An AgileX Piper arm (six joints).
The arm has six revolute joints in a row. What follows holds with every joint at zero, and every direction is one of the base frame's.
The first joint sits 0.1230 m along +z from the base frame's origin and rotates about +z.
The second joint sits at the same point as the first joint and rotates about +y.
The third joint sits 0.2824 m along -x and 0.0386 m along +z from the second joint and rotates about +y.
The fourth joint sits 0.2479 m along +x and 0.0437 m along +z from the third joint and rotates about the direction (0.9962, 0, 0.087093).
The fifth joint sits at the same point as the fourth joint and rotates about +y.
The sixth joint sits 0.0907 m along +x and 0.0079 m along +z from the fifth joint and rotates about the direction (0.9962, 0, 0.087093).
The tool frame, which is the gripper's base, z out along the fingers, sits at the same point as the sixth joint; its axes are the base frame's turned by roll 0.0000, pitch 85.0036 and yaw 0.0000 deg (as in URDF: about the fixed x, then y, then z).
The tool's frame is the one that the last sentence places.
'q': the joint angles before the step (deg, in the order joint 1, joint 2, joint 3, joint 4, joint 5, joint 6). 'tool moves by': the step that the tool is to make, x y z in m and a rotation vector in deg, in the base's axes. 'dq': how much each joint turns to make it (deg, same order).
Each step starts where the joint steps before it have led.
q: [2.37 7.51 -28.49 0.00 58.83 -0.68]
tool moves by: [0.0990 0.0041 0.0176 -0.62 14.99 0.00]
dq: [0.00 31.73 -8.04 0.00 -8.69 0.00]
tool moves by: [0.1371 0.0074 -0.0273 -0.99 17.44 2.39]
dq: [0.00 36.97 -17.04 1.47 -2.43 -3.13]
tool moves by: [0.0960 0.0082 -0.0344 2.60 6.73 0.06]
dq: [-0.01 22.66 -17.86 3.51 1.87 -1.26]
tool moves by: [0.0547 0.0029 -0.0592 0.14 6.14 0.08]
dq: [0.00 16.15 -10.51 0.48 0.51 -0.25]
